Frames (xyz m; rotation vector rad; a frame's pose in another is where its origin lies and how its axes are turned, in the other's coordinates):
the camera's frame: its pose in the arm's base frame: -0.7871 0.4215 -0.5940 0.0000 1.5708 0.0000
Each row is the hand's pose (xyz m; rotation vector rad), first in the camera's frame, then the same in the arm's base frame.
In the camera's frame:
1: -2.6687 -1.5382 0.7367 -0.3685 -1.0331 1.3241
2: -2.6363 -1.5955 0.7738 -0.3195 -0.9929 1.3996
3: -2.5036 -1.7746 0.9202 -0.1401 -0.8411 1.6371
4: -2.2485 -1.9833 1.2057 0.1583 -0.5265 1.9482
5: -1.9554 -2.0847 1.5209 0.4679 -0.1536 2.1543
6: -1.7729 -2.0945 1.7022 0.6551 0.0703 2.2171
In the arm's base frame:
1: -0.0504 -1.1167 2.0747 0.6426 0.3013 1.1382
2: -0.0133 -1.1740 2.0423 0.7291 0.3183 1.1604
3: 0.1331 -1.3531 1.9096 1.0251 0.3807 1.2170
4: 0.4186 -1.5618 1.6545 1.4891 0.5223 1.2653
5: 0.7338 -1.6632 1.3614 1.9311 0.7051 1.2419
6: 0.9151 -1.6730 1.1789 2.1717 0.8223 1.1810

